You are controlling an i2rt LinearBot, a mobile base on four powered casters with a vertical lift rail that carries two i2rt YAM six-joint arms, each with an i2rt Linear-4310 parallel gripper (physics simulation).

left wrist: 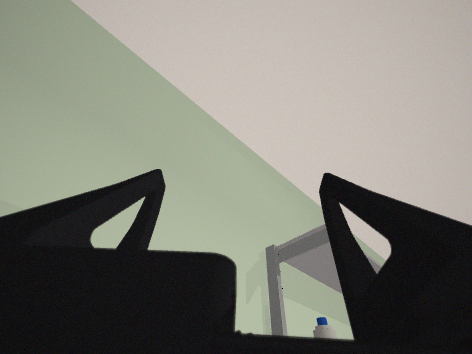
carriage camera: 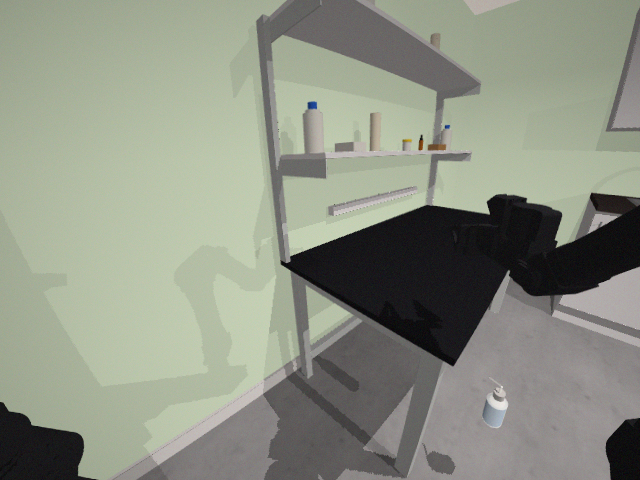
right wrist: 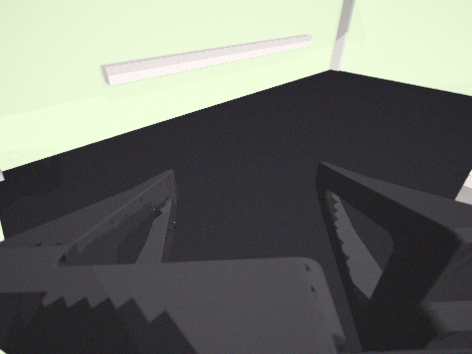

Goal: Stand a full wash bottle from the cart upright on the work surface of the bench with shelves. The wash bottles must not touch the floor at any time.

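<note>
A wash bottle (carriage camera: 494,409) with light-blue contents, white shoulders and a thin spout shows in the carriage view beyond the bench's near right corner. It is nearly upright, below bench height and apart from the gripper. A separate shadow lies left of it; I cannot tell whether its base touches the floor. My right gripper (carriage camera: 455,236) (right wrist: 245,176) is open and empty above the right side of the black work surface (carriage camera: 372,268) (right wrist: 240,125). My left gripper (left wrist: 241,179) is open and empty, raised towards the wall and ceiling. The cart does not show.
The bench's middle shelf (carriage camera: 305,166) holds a large blue-capped bottle (carriage camera: 313,131), a beige cylinder (carriage camera: 375,131) and smaller items. A pale rail (carriage camera: 372,201) (right wrist: 205,60) runs along the wall above the bench. A white cabinet (carriage camera: 604,304) stands at the right.
</note>
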